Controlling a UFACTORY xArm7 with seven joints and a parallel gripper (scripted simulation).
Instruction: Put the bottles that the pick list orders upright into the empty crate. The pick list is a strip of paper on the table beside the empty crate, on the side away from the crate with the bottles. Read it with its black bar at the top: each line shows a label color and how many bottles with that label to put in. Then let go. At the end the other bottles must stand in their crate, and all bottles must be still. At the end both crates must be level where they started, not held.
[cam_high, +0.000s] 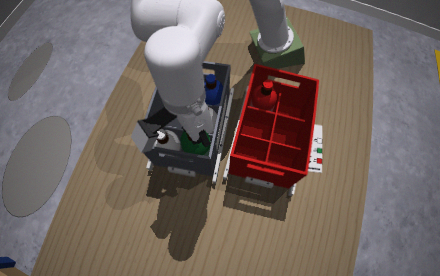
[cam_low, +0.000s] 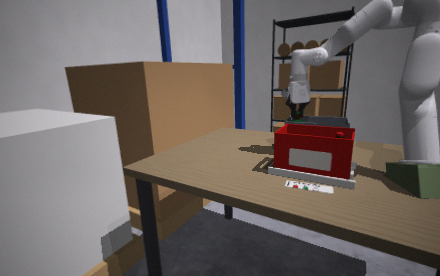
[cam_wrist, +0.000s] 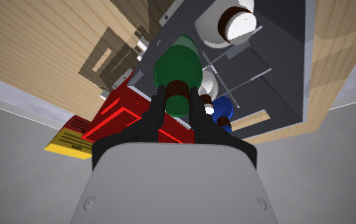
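My hand is 70 mm above the green bottle. The rest, counted from my hand: red crate 70 mm behind, 200 mm to the left, 130 mm below; blue-label bottle 180 mm behind, 20 mm to the left, 120 mm below; grey crate 90 mm behind, 30 mm to the right, 130 mm below.
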